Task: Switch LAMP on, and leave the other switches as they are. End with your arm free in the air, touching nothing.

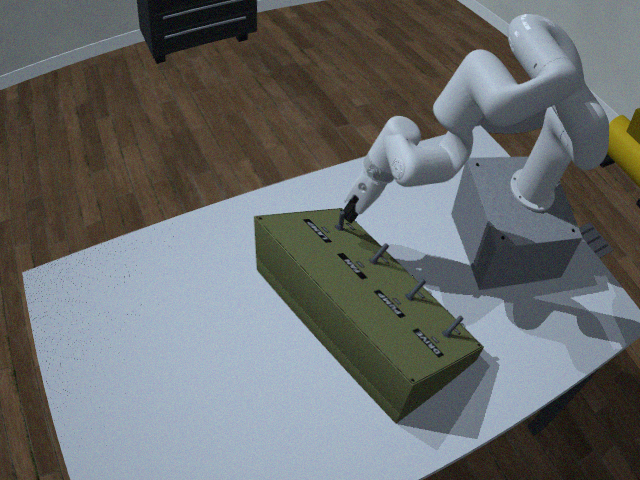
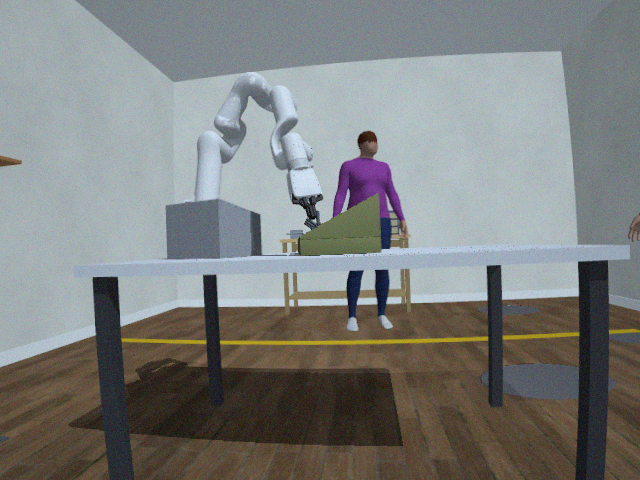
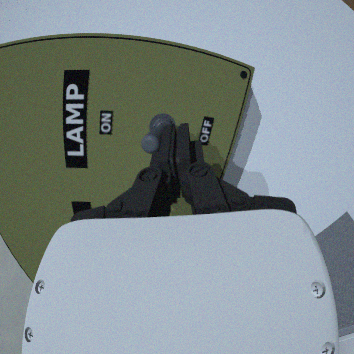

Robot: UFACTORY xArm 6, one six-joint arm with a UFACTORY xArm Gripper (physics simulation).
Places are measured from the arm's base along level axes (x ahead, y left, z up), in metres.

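Where they show: gripper, between the fingertips: (image 1: pixel 347 217) (image 2: pixel 313 218) (image 3: pixel 178 142); arm's base, origin of its link: (image 1: pixel 532 190) (image 2: pixel 205 209) (image 3: pixel 342 337).
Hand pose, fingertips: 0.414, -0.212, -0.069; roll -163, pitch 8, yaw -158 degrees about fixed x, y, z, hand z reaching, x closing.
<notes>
Each offset is from my fingertips to the top centre of the thing, as dx, dy, dz. "pt": to the spot under its first point.
An olive sloped switch box (image 1: pixel 310 255) (image 2: pixel 354 235) (image 3: pixel 35 105) stands on the table. The LAMP lever {+0.015, -0.002, +0.025} (image 1: pixel 340 221) (image 2: pixel 318 219) (image 3: pixel 151 143) tilts towards its ON mark {pt +0.060, +0.002, -0.003} (image 3: pixel 106 122), away from the OFF mark {pt -0.017, -0.003, -0.042} (image 3: pixel 206 131). The FAN lever {-0.006, +0.117, +0.013} (image 1: pixel 379 253), PUMP lever {-0.014, +0.237, +0.013} (image 1: pixel 416 289) and DRIVE lever {-0.022, +0.357, +0.013} (image 1: pixel 453 326) lean the other way, to their OFF side. My gripper (image 1: pixel 349 217) (image 2: pixel 313 215) (image 3: pixel 178 142) is shut and empty. Its fingertips are low over the box, right beside the LAMP lever on its OFF side. Whether they touch it cannot be told.
The white table (image 1: pixel 155 335) (image 2: pixel 439 255) carries the box and my grey base block (image 1: pixel 522 206) (image 2: pixel 193 232). The base block stands on the side of the box where the levers are. A person (image 2: pixel 367 180) stands behind the table. A dark drawer cabinet (image 1: pixel 201 23) stands on the floor beyond.
</notes>
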